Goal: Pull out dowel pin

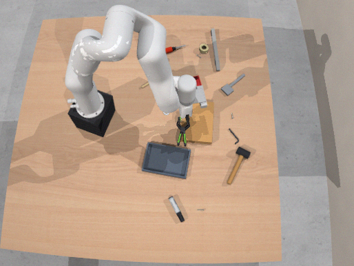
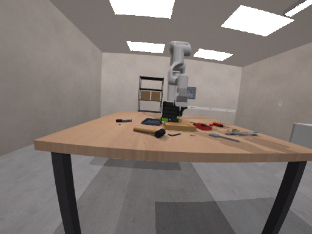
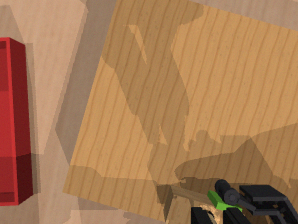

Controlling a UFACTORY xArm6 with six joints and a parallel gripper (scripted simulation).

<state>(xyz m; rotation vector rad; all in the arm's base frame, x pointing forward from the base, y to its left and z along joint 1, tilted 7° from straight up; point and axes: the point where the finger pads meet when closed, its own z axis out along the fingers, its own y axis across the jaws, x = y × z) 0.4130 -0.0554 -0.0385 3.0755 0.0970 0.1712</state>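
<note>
Now: hand 2 cm above the dowel pin. The rest, counted from my hand: small wooden block (5 cm below); red tray (4 cm ahead, 17 cm to the left, 9 cm below); dark grey tray (11 cm behind, 18 cm to the right, 9 cm below).
</note>
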